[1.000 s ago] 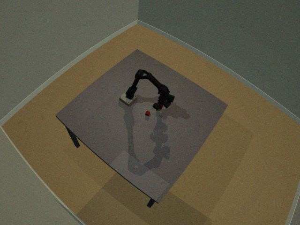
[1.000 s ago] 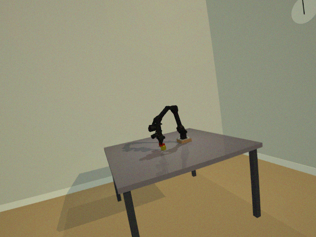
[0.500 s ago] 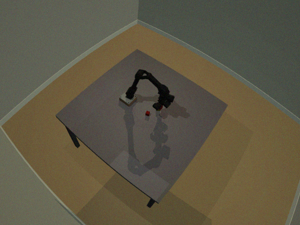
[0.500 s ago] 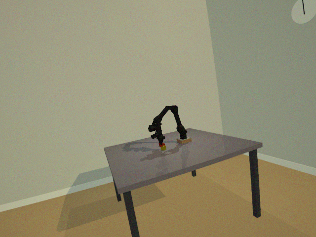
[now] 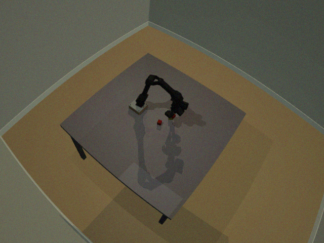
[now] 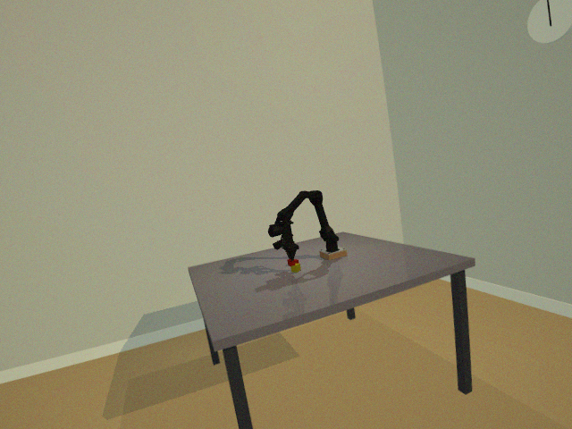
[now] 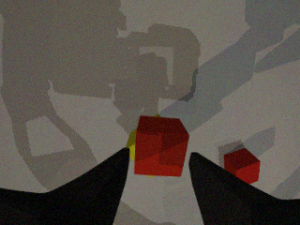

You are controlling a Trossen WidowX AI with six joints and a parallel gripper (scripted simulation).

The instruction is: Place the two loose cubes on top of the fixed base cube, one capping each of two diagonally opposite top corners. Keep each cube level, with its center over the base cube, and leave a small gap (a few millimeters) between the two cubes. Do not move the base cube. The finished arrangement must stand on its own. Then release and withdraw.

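My gripper tip is 5 cm above the yellow base cube, 2 cm past it and 1 cm to the right of it.
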